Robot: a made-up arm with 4 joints.
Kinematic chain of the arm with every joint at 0, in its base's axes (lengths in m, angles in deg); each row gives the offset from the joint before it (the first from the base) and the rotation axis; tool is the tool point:
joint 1: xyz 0 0 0.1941 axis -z
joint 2: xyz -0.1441 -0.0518 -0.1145 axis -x
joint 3: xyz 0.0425 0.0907 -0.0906 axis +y
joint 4: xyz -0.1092 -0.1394 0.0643 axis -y
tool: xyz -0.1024 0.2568 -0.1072
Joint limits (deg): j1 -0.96..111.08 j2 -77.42..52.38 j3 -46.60..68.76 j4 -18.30..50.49
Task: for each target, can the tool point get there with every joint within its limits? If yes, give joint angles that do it. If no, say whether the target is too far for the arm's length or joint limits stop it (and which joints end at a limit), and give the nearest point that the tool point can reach.
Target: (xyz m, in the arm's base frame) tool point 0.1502 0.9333 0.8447
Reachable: no: too far | nearest point 0.0561 0.3489 0.2611 | short by 0.831 m
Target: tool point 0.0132 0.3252 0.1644
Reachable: yes | joints 62.93 -45.93 22.61 20.70
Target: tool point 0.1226 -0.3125 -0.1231
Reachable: no: joint limits stop it (at a limit: joint 1, joint 2, joint 3, joint 4) | nearest point -0.1027 -0.0961 -0.2160 | short by 0.326 m
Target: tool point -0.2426 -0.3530 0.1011
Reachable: no: joint limits stop it (at a limit: joint 1, joint 2, joint 3, joint 4) | nearest point -0.1913 -0.1378 0.3113 | short by 0.305 m
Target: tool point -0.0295 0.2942 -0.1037
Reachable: yes | joints 65.33 23.20 18.01 22.31
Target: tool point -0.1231 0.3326 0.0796
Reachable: yes | joints 35.71 -33.66 3.84 11.21
